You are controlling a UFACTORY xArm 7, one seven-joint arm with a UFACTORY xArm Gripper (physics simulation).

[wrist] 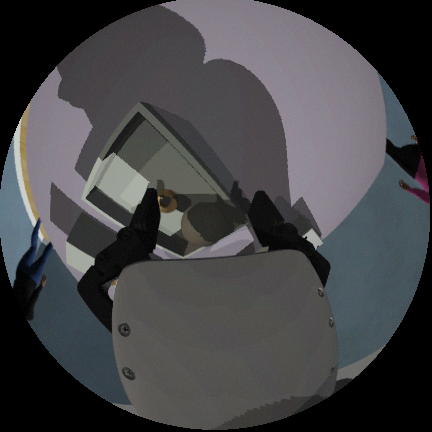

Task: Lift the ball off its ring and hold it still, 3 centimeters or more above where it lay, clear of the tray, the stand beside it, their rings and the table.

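Frame: origin at the arm's base, x ahead, y left, z up, level; centimetres.
Seen in the pictures: gripper, fingertip midpoint: (206,201).
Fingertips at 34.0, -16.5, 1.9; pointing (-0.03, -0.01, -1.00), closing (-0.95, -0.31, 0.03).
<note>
Offsets run from my fingertips to a thing's top centre, as dx, dy, dz. "spot": to the spot under its first point. Level surfaces: height alone.
The brownish ball @[-1.9, +4.8, +0.7] (204,223) is in the near right part of the grey-green tray @[spot: +7.6, -5.5, -2.4] (142,108), partly in shadow. An orange-brown ring @[spot: +2.2, +3.7, -3.9] (173,200) lies on the tray floor, to the left of the ball and apart from it in this view. My gripper (206,201) is wide open and empty. In the view, the ball shows between its two black fingers, closer to the left one, and the ring shows just beside the left fingertip. How high the fingertips are relative to the ball, I cannot tell. The ball's underside is hidden.
A block with a dark top and pale side @[spot: +16.2, +14.5, +1.0] (80,255), possibly the stand, is left of the tray, partly behind the left finger. A small grey and white block (312,237) is beyond the right finger. The tray walls rise around the ball. Shadows fall across the table @[dz -5.2] (330,110).
</note>
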